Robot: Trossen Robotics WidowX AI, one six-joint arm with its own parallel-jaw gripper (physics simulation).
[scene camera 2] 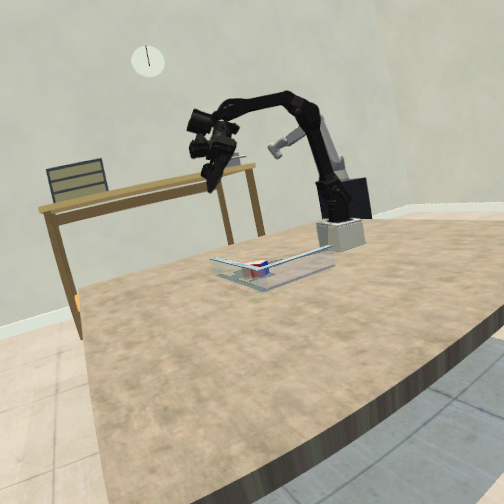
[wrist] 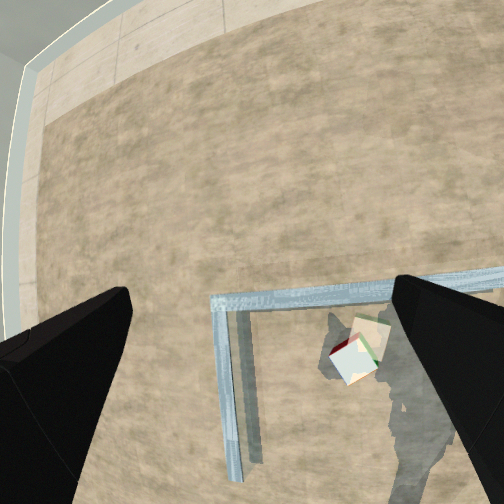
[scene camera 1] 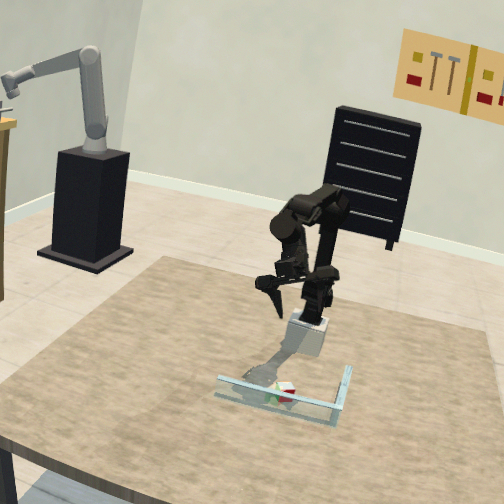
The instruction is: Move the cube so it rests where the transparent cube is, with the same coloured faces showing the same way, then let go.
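The small multicoloured cube [scene camera 1: 284, 392] lies on the table inside a pale L-shaped frame [scene camera 1: 300, 398]; it also shows in scene camera 2 [scene camera 2: 261, 267] and in the wrist view [wrist: 355, 355], with white, red and green faces. A faint transparent cube seems to overlap it [wrist: 372, 335]. My gripper [scene camera 1: 276, 292] hangs well above the table, open and empty, fingers wide apart in the wrist view [wrist: 260, 390]. It is high over the frame in scene camera 2 [scene camera 2: 212, 178].
The arm's grey base block [scene camera 1: 309, 337] stands just behind the frame. Beyond the table are a black drawer cabinet [scene camera 1: 373, 188], a second arm on a black pedestal [scene camera 1: 90, 205] and a wooden side table [scene camera 2: 150, 195].
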